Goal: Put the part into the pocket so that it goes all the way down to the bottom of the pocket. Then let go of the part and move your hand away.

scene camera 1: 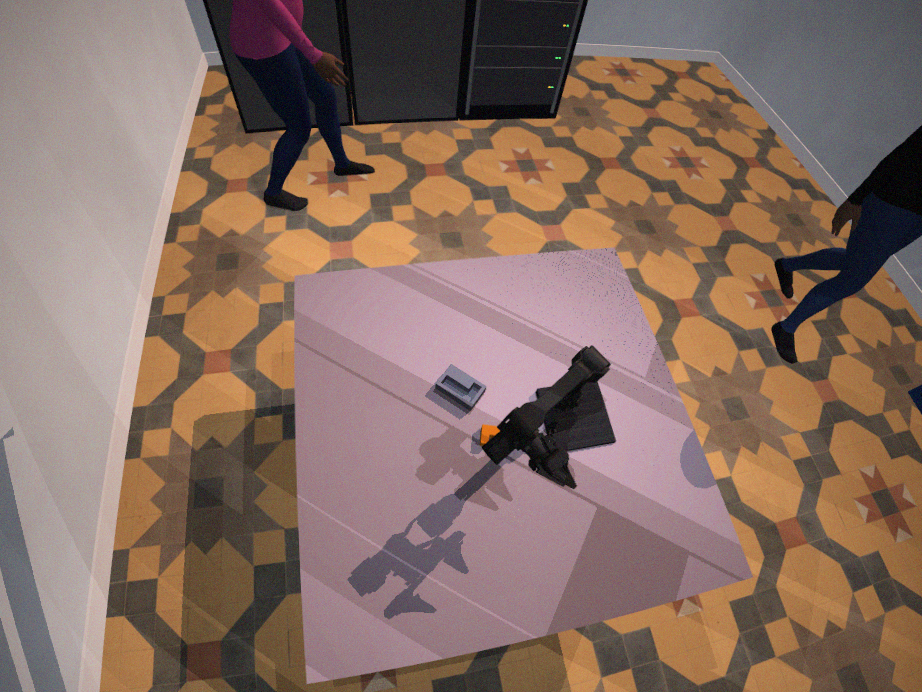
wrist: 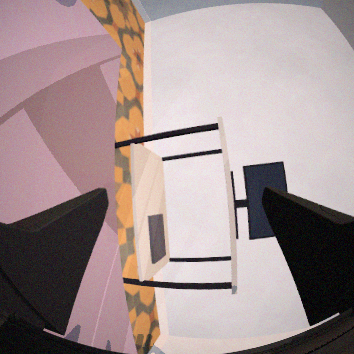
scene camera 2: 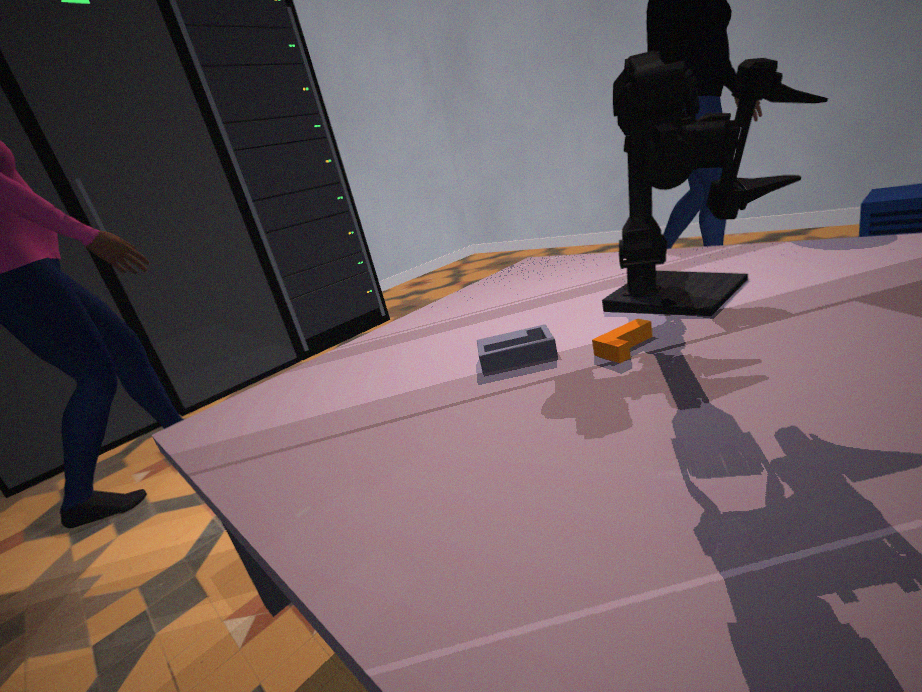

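Seen in the pictures: gripper, fingertip midpoint: (scene camera 1: 569, 486) (wrist: 186, 195) (scene camera 2: 812, 140); arm's base, link origin: (scene camera 1: 561, 401) (scene camera 2: 641, 291).
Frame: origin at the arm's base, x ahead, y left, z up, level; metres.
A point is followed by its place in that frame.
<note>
The part is an orange L-shaped block (scene camera 1: 487, 434) @(x 0.274, y 0.023, z 0.007 m) (scene camera 2: 612, 344) @(x 0.295, y 0.028, z 0.006 m) lying flat on the table. In scene camera 1 the arm partly covers it. The pocket is a recess in a grey block (scene camera 1: 453, 394) @(x 0.327, y -0.135, z 0.012 m) (scene camera 2: 519, 360) @(x 0.329, y -0.133, z -0.013 m), which sits on the table a short way from the part, to its left in scene camera 2. The recess shows no part in it. My gripper (scene camera 1: 563, 473) @(x 0.200, y 0.282, z 0.253 m) (scene camera 2: 813, 138) @(x 0.200, y 0.282, z 0.253 m) (wrist: 186, 195) @(x 0.200, y 0.282, z 0.253 m) is open and empty, high above the table and away from both the part and the block. Neither shows in the wrist view.
The arm's black base plate (scene camera 1: 598, 422) @(x -0.088, y 0.107, z -0.007 m) (scene camera 2: 714, 294) @(x 0.017, y 0.139, z -0.009 m) stands near the part on the pink table (scene camera 1: 357, 476) @(x 0.684, y 0.008, z -0.024 m) (scene camera 2: 446, 521) @(x 0.706, y -0.031, z -0.024 m). Two people stand on the floor beyond the table, near dark server cabinets (scene camera 1: 405, 59) and a wall. A pale framed piece of furniture (wrist: 142, 200) shows beyond the table edge.
</note>
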